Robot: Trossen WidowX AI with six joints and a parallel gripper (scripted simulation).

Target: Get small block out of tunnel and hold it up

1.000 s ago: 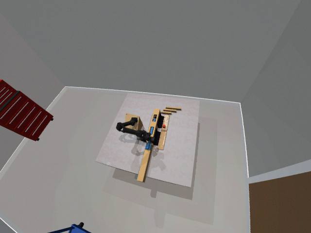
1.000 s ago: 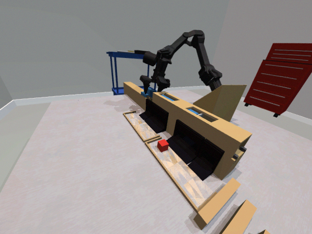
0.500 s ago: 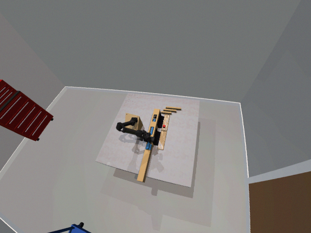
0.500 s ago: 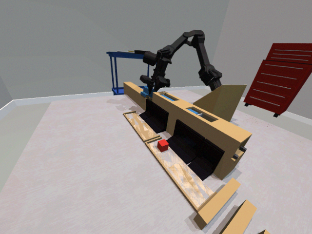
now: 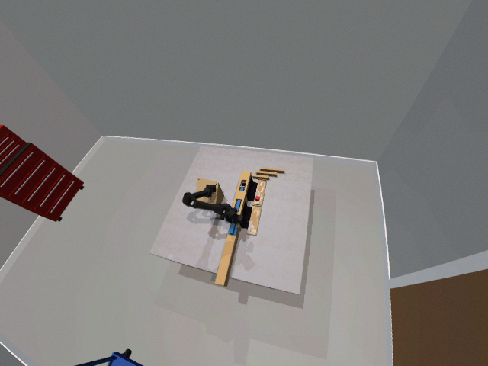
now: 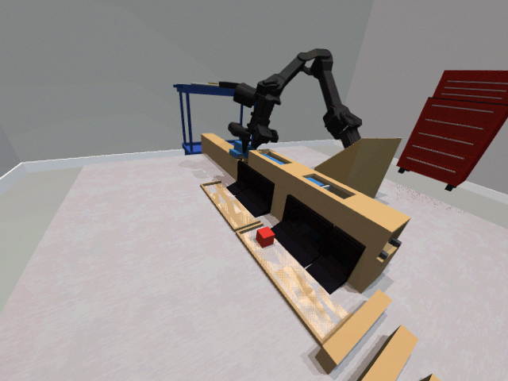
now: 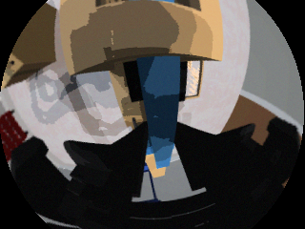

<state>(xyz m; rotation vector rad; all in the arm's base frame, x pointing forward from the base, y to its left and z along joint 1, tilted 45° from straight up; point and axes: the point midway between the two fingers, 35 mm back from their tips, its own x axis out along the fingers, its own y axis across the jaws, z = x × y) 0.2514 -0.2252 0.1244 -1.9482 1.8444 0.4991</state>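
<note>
Now: gripper tip 5 cm to the right of the tan covered tunnel, 5 cm above it and 2 cm short of it.
</note>
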